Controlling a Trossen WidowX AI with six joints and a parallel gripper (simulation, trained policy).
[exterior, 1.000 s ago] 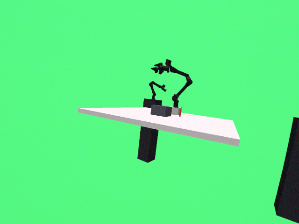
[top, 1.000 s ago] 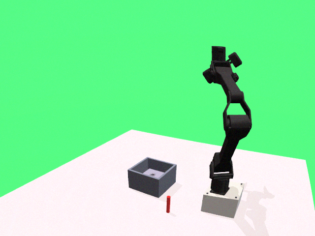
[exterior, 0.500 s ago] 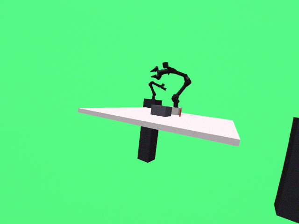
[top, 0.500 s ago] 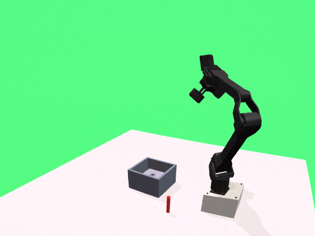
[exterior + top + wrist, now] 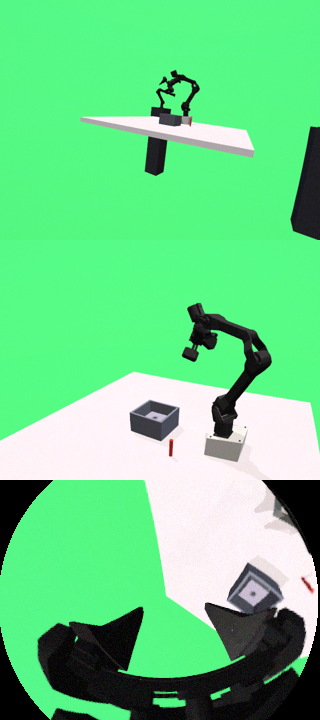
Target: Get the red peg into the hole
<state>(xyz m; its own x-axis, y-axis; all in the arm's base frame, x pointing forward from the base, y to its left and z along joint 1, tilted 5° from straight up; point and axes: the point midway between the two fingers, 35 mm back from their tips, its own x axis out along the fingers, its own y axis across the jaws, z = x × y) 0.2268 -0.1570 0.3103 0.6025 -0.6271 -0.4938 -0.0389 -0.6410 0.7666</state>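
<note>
The red peg is 33 cm to the left of my gripper tip, 31 cm below it and 11 cm behind it. From my gripper tip the other things lie so: grey box: 33 cm below, 19 cm to the left, 6 cm ahead.
</note>
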